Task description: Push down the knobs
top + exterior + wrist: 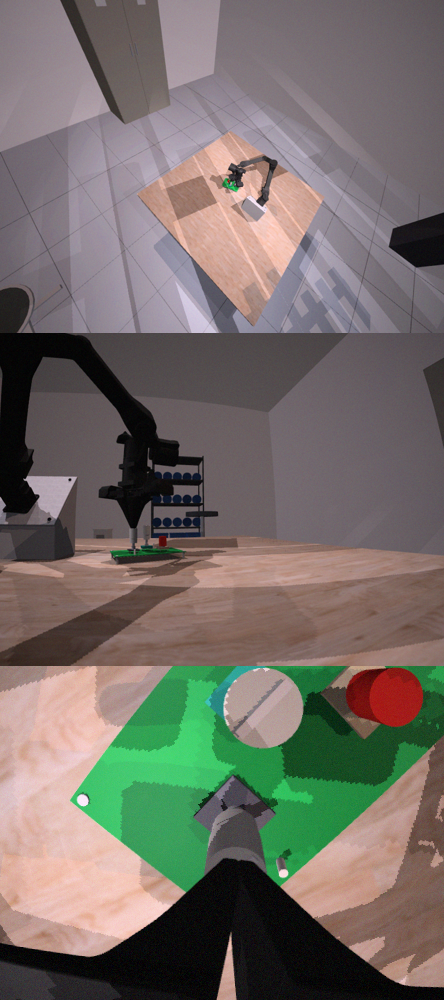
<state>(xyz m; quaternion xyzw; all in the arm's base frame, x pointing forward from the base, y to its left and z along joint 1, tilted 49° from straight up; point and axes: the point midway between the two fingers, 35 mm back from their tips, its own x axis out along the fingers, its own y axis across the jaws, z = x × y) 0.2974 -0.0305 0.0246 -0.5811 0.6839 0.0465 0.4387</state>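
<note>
My gripper tip is now 1 cm above the knob.
</note>
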